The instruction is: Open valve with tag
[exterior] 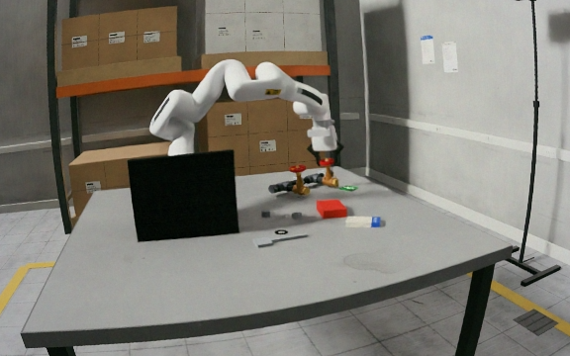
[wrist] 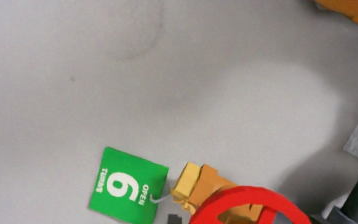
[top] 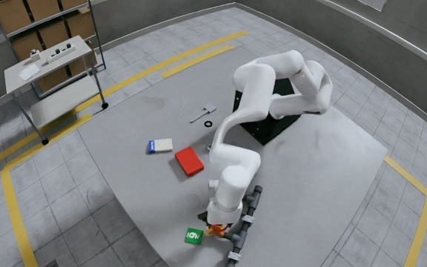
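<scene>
Right now the green tag is 110 mm below my hand, 70 mm ahead of it and 30 mm to the right of it. From my hand the other things lie so: grey nut 320 mm to the right, 230 mm behind, 110 mm below; then white-and-blue box 470 mm to the right, 110 mm below, 50 mm behind; then red block 320 mm to the right, 110 mm behind, 100 mm below.
</scene>
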